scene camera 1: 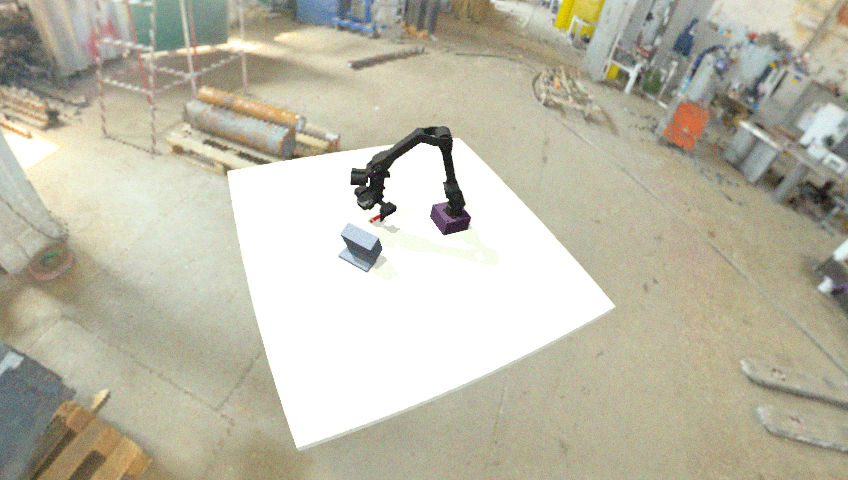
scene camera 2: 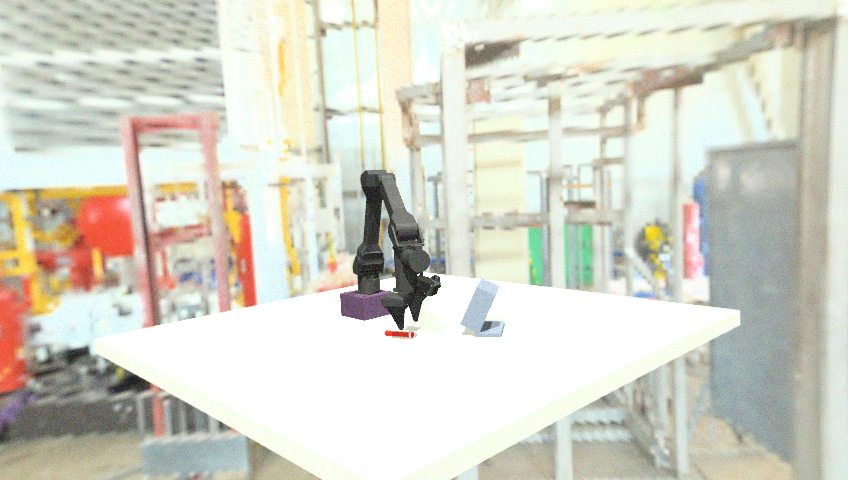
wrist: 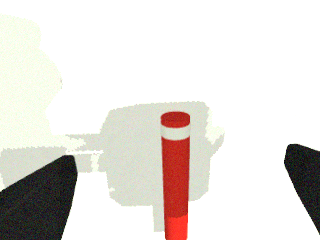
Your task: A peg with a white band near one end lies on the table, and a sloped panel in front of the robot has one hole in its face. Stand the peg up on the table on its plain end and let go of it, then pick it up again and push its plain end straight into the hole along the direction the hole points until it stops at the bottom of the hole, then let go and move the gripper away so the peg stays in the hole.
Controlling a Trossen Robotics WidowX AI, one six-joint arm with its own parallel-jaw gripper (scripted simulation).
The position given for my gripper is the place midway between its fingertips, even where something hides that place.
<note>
My gripper [scene camera 2: 408, 325] is open, with nothing in its grasp. I also see a grey sloped panel [scene camera 2: 485, 292].
My gripper also shows in scene camera 1 [scene camera 1: 373, 215] and in the wrist view [wrist: 184, 160]. The grey sloped panel shows as well in scene camera 1 [scene camera 1: 356, 238].
</note>
